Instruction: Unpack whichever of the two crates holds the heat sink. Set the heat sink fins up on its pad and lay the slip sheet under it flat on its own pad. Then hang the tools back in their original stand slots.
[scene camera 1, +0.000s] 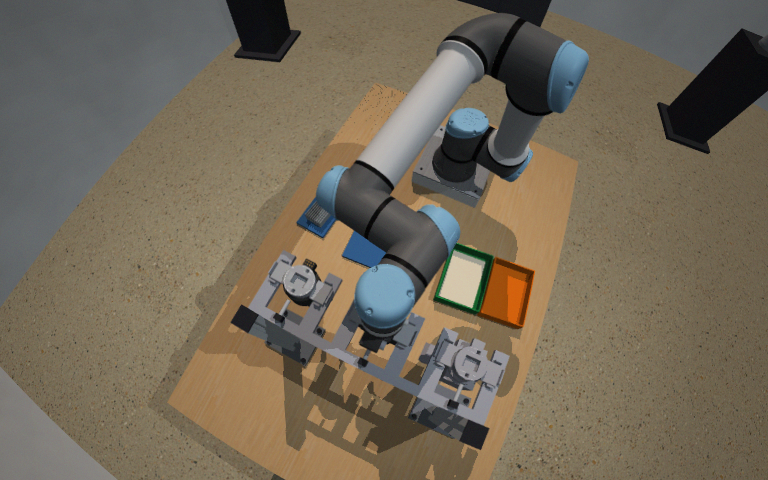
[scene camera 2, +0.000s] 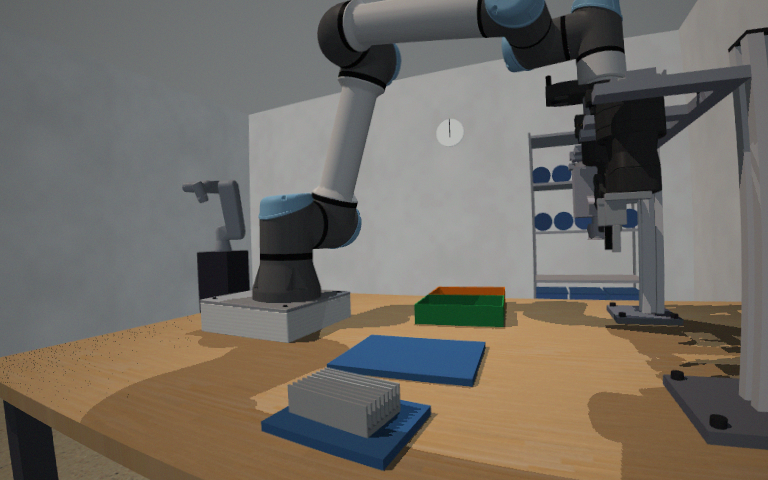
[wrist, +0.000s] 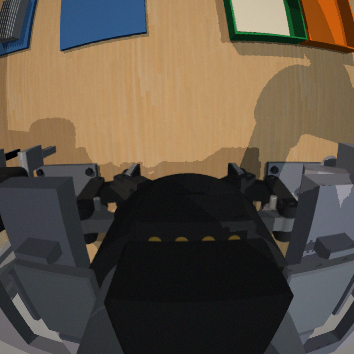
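Where they show: arm's base, link origin: (scene camera 1: 453, 164) (scene camera 2: 287, 296).
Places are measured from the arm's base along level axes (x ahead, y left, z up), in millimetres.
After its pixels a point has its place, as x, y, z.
Note:
The grey heat sink (scene camera 1: 317, 214) @(297, -390, -29) (scene camera 2: 343, 403) @(285, -420, -27) (wrist: 11, 24) @(300, -370, -26) sits fins up on the smaller blue pad (scene camera 1: 306, 225) @(333, -420, -54) (scene camera 2: 322, 442) @(271, -442, -55) (wrist: 29, 31) @(323, -345, -59). The larger blue pad (scene camera 1: 364, 250) @(366, -213, -55) (scene camera 2: 410, 357) @(310, -203, -55) (wrist: 103, 19) @(374, -181, -55) is bare. The cream slip sheet (scene camera 1: 464, 279) @(377, 110, -60) (wrist: 261, 16) @(421, 101, -60) lies flat in the green crate (scene camera 1: 456, 306) @(470, 98, -47) (scene camera 2: 459, 312) @(375, 37, -36) (wrist: 267, 38) @(470, 93, -45). The orange crate (scene camera 1: 505, 294) @(392, 248, -61) (scene camera 2: 472, 290) @(403, 311, -31) (wrist: 327, 20) @(420, 263, -62) stands against it and shows no item. My adaptive gripper (wrist: 184, 169) is open and empty, at the middle slot of the tool stand (scene camera 1: 390, 367) @(704, -57, 277) (wrist: 39, 210) @(583, -133, 277); the wrist hides it in scene camera 1.
The vacuum tool (scene camera 1: 300, 283) @(597, -267, 283) hangs in the stand's left slot in scene camera 1, and the parallel gripper tool (scene camera 1: 469, 362) @(662, 84, 283) hangs in the right slot. The stand's arms flank my wrist closely on both sides. The robot base (scene camera 1: 450, 183) @(82, 1, -2) (scene camera 2: 243, 322) @(-40, -110, -35) stands behind the pads and crates.

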